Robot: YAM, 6 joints.
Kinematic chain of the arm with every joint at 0, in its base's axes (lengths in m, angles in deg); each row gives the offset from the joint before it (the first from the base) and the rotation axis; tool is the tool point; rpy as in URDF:
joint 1: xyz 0 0 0.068 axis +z
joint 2: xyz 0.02 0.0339 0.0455 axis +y
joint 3: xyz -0.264 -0.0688 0 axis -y
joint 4: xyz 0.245 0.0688 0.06 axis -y
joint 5: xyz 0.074 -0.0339 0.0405 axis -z
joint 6: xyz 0.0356 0 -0.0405 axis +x
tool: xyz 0 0 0 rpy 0 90 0
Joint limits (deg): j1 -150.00..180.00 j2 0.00..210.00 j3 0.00..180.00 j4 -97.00..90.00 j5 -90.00..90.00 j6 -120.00..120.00
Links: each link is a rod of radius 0.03 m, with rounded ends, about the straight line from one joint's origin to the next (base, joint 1, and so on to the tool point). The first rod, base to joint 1, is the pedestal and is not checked.
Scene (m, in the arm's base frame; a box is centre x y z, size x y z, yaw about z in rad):
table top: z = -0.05
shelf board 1: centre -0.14 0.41 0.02 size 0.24 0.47 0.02 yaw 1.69
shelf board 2: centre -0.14 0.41 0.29 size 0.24 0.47 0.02 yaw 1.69
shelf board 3: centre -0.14 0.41 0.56 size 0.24 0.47 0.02 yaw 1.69
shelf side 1: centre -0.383 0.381 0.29 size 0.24 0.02 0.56 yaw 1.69
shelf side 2: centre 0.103 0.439 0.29 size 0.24 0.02 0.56 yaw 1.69
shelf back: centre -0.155 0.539 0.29 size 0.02 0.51 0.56 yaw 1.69
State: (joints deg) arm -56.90 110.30 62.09 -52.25 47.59 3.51
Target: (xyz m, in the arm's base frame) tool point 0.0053 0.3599 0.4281
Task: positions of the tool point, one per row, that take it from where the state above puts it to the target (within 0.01 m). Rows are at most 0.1 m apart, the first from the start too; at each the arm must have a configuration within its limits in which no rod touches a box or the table.
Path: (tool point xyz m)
1: 0.2090 -0.2258 0.1533
2: 0.2602 -0.1663 0.1857
3: 0.2911 -0.0948 0.2186
4: 0.2992 -0.0185 0.2518
5: 0.2841 0.0547 0.2846
6: 0.2487 0.1174 0.3167
7: 0.1981 0.1636 0.3475
8: 0.1391 0.1894 0.3767
9: 0.0796 0.1939 0.4037
10: 0.0270 0.1788 0.4281
11: 0.0227 0.2380 0.4380
12: 0.0155 0.2990 0.4382
13: 0.0053 0.3599 0.4281

